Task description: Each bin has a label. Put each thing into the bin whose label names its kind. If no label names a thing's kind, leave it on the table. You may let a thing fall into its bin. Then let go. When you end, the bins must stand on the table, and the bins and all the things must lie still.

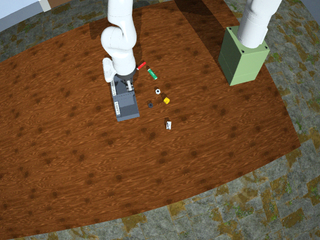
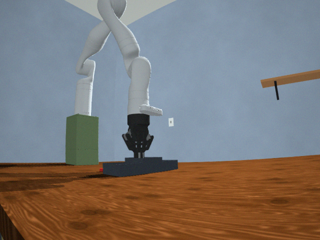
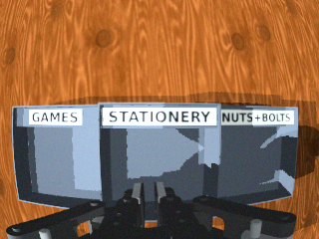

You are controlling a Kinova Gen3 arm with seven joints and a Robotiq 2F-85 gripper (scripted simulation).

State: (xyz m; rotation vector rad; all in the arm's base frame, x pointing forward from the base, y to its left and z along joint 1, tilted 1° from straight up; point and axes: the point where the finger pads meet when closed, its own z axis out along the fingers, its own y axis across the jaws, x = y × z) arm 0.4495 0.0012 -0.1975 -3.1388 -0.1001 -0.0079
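The metal nut lies 100 mm behind my hand, 40 mm to the left of it and 40 mm below it. The rest, counted from my hand: red marker 90 mm to the right, 60 mm behind, 40 mm below; then dark nut 90 mm to the left, 60 mm behind, 40 mm below; then green marker 100 mm behind, 40 mm to the right, 40 mm below.
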